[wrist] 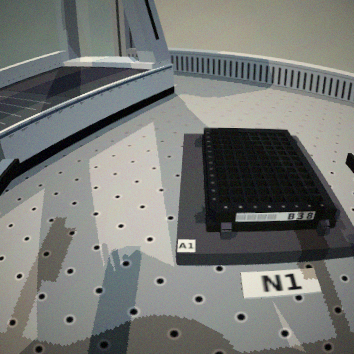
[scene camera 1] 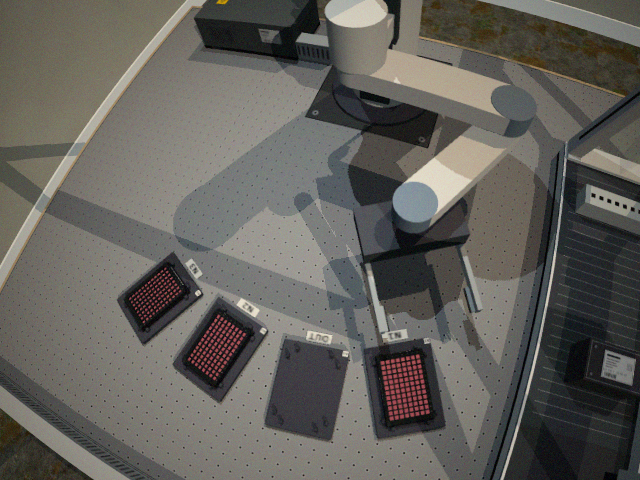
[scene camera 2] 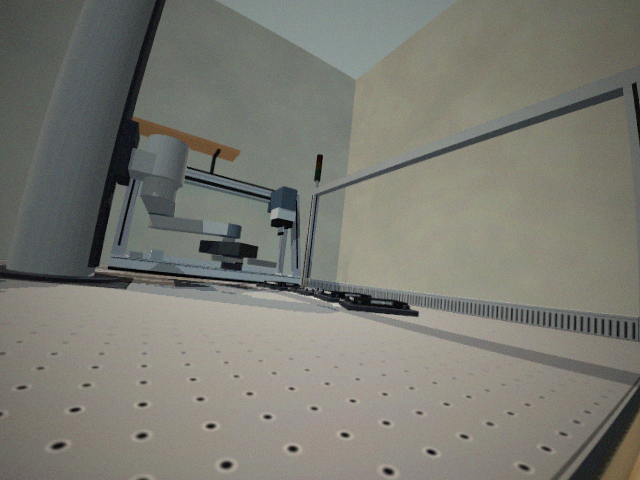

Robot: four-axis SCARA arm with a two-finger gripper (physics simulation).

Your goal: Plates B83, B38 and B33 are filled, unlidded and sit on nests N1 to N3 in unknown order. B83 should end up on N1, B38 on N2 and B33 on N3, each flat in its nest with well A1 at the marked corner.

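Places are measured from the arm's base along level axes (x right, y ahead, z up), in metres.
Where they show: gripper, fingertip midpoint: (wrist: 181, 138) (scene camera 1: 431, 322); arm's base, origin of the base link: (scene camera 2: 50, 281).
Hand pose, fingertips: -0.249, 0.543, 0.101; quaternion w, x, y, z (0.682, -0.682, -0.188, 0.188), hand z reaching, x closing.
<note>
Each offset is from my fingertips to the top centre of the thing, as dx, dy, dz. "pt": to the spot under its first point. Level surfaces: height alone.
My gripper (scene camera 1: 429, 320) (wrist: 181, 138) is open and empty, its fingers wide apart above the table on the arm's side of nest N1. A black plate with red wells @(+0.002, +0.109, -0.062) (scene camera 1: 404, 387) (wrist: 265, 170) lies in nest N1 (scene camera 1: 370, 361) (wrist: 192, 175); its label reads B38 in the wrist view and faces the N1 sign. The nest's A1 tag @(pt -0.008, +0.017, -0.076) (wrist: 186, 245) is at the near left corner there. A second plate @(+0.347, +0.164, -0.062) (scene camera 1: 218, 347) sits in nest N2 @(pt +0.291, +0.140, -0.077) (scene camera 1: 249, 347), and a third plate @(+0.518, +0.123, -0.062) (scene camera 1: 156, 297) in nest N3 @(+0.518, +0.123, -0.066) (scene camera 1: 170, 314). Their labels are not readable, nor is any plate's own A1 mark.
Nest OUT @(+0.163, +0.170, -0.066) (scene camera 1: 307, 387) stands bare between N2 and N1. A dark controller box @(pt +0.626, -0.578, +0.005) (scene camera 1: 248, 28) is at the back left. A dark deck with a labelled box @(dz +0.032) (scene camera 1: 610, 367) lies beyond the rail on the right. A slotted border (wrist: 220, 65) runs behind N1 in the wrist view.
</note>
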